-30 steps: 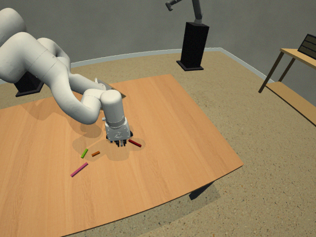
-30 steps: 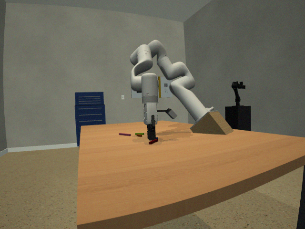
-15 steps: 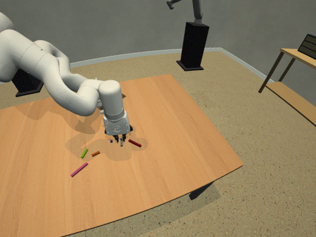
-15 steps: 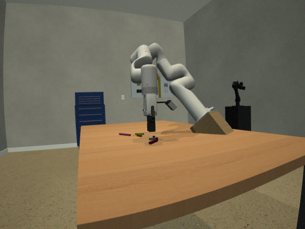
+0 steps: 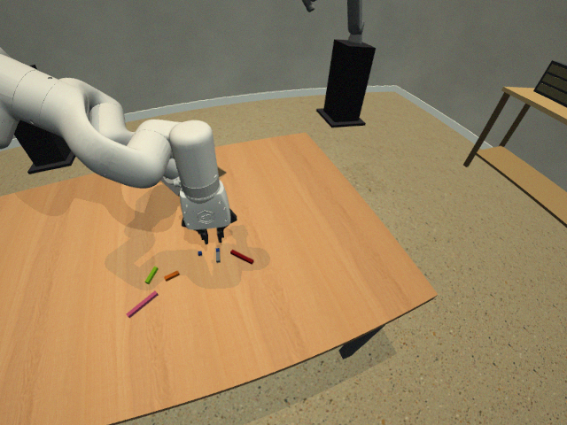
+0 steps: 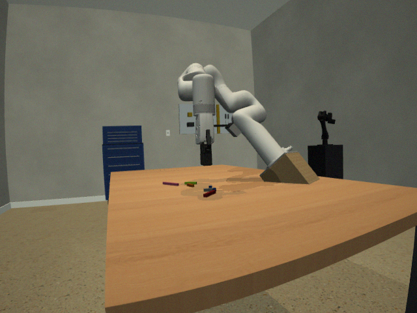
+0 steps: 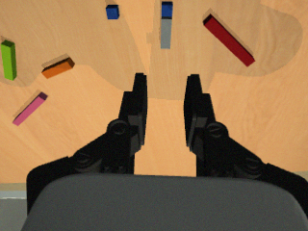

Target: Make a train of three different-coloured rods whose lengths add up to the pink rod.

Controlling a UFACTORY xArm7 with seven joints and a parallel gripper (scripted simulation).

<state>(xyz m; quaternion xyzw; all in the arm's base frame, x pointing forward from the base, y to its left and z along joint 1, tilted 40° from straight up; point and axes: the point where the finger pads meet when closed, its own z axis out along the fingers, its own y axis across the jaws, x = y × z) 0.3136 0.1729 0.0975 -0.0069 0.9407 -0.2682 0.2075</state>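
The lime rod is 190 mm to the right of my hand, 110 mm below it and 10 mm ahead of it. The rest, counted from my hand: orange rod (130 mm to the right, 110 mm below, 30 mm ahead); grey rod (110 mm below); red rod (110 mm below, 60 mm to the left, 10 mm ahead).
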